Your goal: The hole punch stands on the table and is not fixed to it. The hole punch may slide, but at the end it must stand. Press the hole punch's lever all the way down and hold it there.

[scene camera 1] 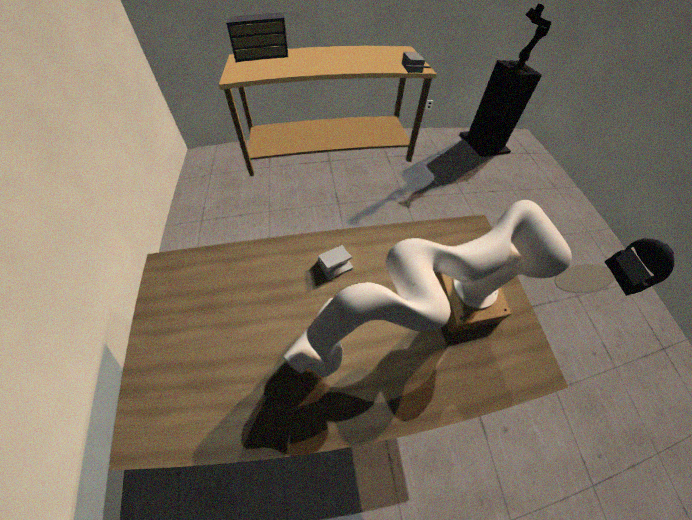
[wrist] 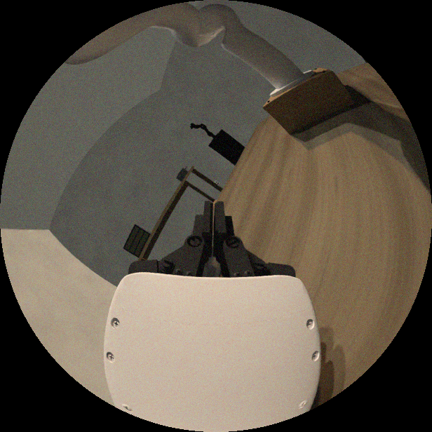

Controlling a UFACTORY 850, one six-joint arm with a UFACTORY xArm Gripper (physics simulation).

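Note:
The small grey hole punch (scene camera 1: 335,261) stands upright on the wooden table (scene camera 1: 184,335) (wrist: 345,225), beyond the arm in the scene view. Its light lever plate is raised, with a gap above the base on the right. My gripper (wrist: 212,213) is shut and empty, its black fingertips together in the wrist view. In the scene view the fingers cannot be made out behind the arm; the white wrist end is nearer the camera than the hole punch, apart from it. The hole punch cannot be made out in the wrist view.
The arm's wooden base block (scene camera 1: 475,321) (wrist: 312,102) stands at the table's right part in the scene view. A pale wall (scene camera 1: 67,167) is on the left. A far workbench (scene camera 1: 335,61) and a black pedestal (scene camera 1: 499,109) stand beyond the table.

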